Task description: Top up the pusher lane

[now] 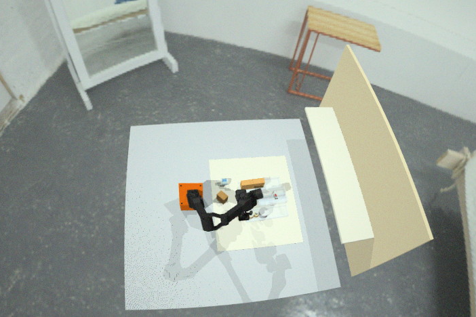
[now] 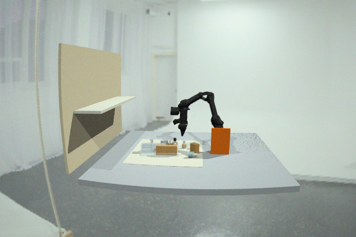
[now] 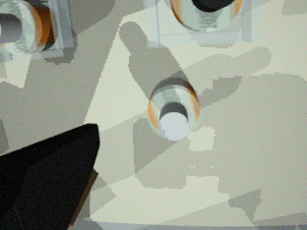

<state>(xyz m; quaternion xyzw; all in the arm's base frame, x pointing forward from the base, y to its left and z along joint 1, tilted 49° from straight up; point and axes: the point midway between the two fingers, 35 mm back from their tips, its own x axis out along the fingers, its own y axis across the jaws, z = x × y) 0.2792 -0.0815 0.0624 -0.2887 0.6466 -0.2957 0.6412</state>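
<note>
Now: gripper tip 120 mm to the right of the tan box, 100 mm past it and 70 mm above it.
</note>
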